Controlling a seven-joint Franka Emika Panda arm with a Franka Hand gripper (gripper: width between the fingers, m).
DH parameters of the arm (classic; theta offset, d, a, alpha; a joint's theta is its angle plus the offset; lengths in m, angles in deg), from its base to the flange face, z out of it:
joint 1: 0 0.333 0 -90
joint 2: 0 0 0 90
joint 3: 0 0.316 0.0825 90
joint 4: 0 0 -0.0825 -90
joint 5: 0 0.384 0 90
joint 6: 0 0 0.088 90
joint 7: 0 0.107 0 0
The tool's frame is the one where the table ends.
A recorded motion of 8 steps. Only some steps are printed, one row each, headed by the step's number.
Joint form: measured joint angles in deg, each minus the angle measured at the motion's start. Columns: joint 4, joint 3, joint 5, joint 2, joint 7, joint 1, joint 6.
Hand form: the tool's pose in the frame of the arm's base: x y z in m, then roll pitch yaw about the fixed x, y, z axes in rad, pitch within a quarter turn. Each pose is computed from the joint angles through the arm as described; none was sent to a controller.
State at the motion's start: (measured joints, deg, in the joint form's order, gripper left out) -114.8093 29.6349 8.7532 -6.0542 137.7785 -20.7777 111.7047
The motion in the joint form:
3: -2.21 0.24 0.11 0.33 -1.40 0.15 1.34
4: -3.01 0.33 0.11 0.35 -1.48 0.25 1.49
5: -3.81 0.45 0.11 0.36 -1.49 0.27 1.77
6: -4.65 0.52 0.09 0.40 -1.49 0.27 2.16
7: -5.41 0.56 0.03 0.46 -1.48 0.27 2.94
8: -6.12 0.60 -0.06 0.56 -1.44 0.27 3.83
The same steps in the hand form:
3: 0.5224 0.1014 0.4818 3.0847 0.0762 -2.2821
4: 0.5200 0.1024 0.4752 3.0773 0.0672 -2.2788
5: 0.5178 0.1030 0.4689 3.0716 0.0598 -2.2777
6: 0.5159 0.1028 0.4622 3.0665 0.0530 -2.2780
7: 0.5149 0.1023 0.4567 3.0671 0.0515 -2.2789
8: 0.5143 0.1019 0.4514 3.0693 0.0516 -2.2801

